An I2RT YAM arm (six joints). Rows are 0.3 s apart.
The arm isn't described. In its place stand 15 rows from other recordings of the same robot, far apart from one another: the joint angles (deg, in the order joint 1, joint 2, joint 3, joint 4, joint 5, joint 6), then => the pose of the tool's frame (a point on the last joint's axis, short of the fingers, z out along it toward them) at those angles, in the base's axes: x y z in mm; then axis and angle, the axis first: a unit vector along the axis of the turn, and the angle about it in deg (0 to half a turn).
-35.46 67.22 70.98 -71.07 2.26 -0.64 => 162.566 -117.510 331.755 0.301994 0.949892 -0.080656 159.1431
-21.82 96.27 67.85 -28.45 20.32 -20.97 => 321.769 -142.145 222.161 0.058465 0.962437 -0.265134 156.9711
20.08 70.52 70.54 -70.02 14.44 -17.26 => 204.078 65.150 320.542 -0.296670 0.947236 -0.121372 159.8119
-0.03 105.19 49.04 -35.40 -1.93 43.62 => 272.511 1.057 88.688 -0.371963 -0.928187 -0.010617 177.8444
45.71 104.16 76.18 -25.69 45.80 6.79 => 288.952 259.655 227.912 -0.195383 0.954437 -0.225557 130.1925
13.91 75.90 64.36 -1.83 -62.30 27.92 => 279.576 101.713 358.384 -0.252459 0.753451 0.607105 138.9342
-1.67 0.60 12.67 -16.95 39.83 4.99 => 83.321 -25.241 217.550 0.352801 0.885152 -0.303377 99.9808
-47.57 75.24 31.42 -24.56 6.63 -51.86 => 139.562 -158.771 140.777 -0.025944 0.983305 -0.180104 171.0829
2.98 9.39 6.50 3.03 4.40 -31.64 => 116.728 3.342 204.413 -0.250595 0.928450 -0.274194 94.5115
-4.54 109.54 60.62 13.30 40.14 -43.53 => 393.734 -54.286 158.097 -0.135963 0.871719 -0.470765 148.9503
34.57 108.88 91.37 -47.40 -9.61 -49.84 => 328.792 233.783 247.998 -0.684533 0.727004 0.053664 153.9487
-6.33 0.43 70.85 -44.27 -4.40 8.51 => -119.099 15.960 414.678 0.067711 0.995340 0.068648 64.1021
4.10 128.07 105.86 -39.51 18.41 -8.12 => 482.920 23.345 189.362 -0.064852 0.983614 -0.168217 152.7511
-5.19 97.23 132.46 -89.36 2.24 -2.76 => 281.657 -26.980 476.951 0.027506 0.998743 -0.041902 144.3815
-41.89 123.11 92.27 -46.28 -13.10 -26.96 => 325.157 -280.805 154.614 0.117004 0.992651 0.030882 162.0509
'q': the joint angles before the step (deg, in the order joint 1, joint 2, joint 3, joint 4, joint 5, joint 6). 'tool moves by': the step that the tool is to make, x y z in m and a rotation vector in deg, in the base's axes. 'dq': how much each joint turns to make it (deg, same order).
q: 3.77, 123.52, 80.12, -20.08, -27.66, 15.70
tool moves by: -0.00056, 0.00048, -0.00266, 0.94, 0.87, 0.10
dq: 0.00, 0.38, 0.00, -0.24, -0.94, 0.40
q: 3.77, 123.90, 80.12, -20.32, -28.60, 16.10
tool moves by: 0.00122, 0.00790, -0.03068, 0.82, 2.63, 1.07
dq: 0.96, 4.52, 0.00, 2.14, -0.97, 0.37
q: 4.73, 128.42, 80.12, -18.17, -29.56, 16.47
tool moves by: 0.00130, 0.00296, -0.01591, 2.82, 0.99, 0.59
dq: 0.18, 2.53, -0.01, 2.25, -2.82, 0.90
